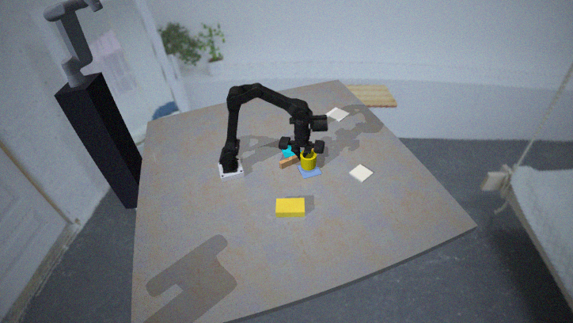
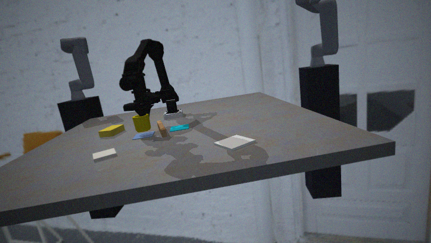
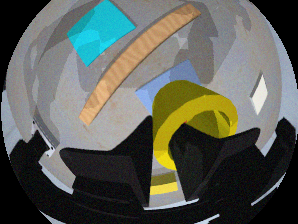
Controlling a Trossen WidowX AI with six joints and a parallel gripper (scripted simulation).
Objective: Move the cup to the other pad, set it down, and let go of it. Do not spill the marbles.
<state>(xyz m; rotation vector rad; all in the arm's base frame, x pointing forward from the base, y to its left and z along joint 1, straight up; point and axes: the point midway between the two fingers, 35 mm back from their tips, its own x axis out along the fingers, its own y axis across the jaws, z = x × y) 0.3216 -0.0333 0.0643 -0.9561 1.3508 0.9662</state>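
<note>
The cyan tile lies 140 mm to the left of my gripper tip, 60 mm below it and 30 mm behind it. Also, from my gripper tip: orange wooden bar: 60 mm to the left, 50 mm below; yellow cup: 20 mm ahead, 10 mm to the right; yellow block: 220 mm to the right, 80 mm behind, 40 mm below.
</note>
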